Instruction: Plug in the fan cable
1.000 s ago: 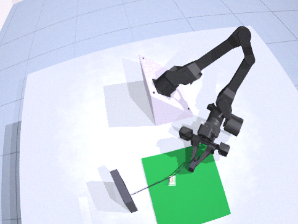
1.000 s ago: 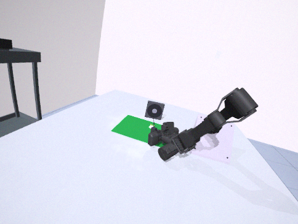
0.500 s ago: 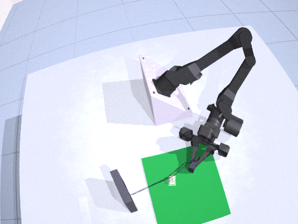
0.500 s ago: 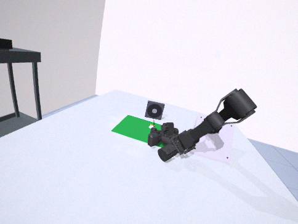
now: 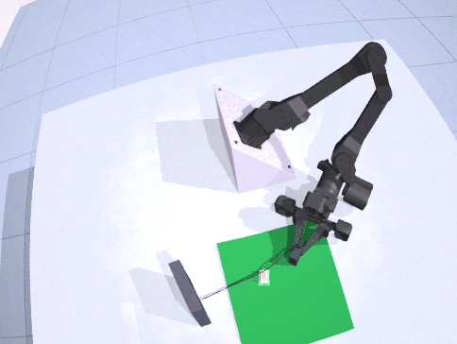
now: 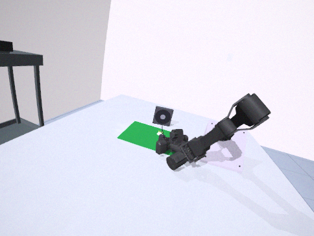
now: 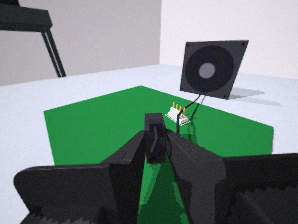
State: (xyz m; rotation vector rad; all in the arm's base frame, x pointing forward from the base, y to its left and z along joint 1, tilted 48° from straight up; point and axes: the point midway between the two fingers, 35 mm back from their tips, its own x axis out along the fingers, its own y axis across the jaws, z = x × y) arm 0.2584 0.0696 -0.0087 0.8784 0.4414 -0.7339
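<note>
Right now my gripper tip is 60 mm short of the green board, 50 mm to the left of it and 50 mm above it. From my gripper tip the other things lie so: white four-pin header 80 mm to the right, 30 mm below, 20 mm ahead; dark fan plug 10 mm below; dark fan 230 mm to the right, 30 mm ahead, 30 mm above.
</note>
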